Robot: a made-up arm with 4 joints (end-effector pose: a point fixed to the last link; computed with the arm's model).
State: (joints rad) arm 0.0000 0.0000 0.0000 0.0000
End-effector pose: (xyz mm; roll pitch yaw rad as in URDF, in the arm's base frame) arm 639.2 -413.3 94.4 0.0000 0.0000 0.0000
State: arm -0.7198 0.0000 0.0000 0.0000
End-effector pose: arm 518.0 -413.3 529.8 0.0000 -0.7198 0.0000
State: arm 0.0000 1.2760 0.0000 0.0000
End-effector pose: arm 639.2 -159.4 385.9 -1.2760 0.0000 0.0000
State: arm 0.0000 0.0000 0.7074 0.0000
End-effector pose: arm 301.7 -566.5 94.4 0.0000 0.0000 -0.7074
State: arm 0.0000 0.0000 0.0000 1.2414
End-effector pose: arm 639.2 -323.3 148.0 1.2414 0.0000 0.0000
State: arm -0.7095 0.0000 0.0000 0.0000
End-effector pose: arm 521.8 -413.3 524.5 0.0000 -0.7095 0.0000
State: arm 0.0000 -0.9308 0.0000 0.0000
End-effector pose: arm 639.2 -303.4 -175.4 0.9308 0.0000 0.0000
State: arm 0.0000 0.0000 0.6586 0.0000
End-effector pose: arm 327.6 -564.0 94.4 0.0000 0.0000 -0.6586
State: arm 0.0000 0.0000 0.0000 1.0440
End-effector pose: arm 639.2 -332.0 132.5 1.0440 0.0000 0.0000
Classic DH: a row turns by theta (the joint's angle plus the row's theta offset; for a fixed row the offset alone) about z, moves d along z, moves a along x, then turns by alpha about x. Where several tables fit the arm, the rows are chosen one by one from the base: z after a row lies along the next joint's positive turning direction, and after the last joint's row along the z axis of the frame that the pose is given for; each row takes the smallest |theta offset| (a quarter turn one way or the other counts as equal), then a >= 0, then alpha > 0; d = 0 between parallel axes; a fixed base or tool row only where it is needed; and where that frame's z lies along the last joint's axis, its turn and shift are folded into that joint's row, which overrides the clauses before.
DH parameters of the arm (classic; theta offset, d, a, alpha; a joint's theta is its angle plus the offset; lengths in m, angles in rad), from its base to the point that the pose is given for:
base (fixed): 0 0.151 0 -1.5708
joint 1: 1.5708 -0.0898 0.0821 -1.5708
joint 2: -1.5708 -0.263 0.057 -1.5708
joint 3: 0 -0.1152 -0.373 -1.5708
joint 4: 0 0.3762 -0.0075 -1.5708
tool (fixed): -1.5708 -0.0897 0 0

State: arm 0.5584 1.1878 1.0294 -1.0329
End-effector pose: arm 274.5 -206.2 462.2 -2.2504 -0.4127 -0.3571
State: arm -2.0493 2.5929 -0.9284 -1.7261
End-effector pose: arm -180.3 -88.9 1023.0 -2.6909 -0.8098 -1.4328
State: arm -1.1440 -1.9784 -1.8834 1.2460
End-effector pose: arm -142.7 -362.7 681.2 -0.4902 -0.0818 -2.7535
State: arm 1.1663 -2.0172 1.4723 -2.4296
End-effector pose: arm -496.7 -104.3 73.1 2.0921 0.4597 2.6416
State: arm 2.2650 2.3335 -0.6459 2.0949
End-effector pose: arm -645.5 -13.7 -273.1 -3.1058 0.3420 -2.6844
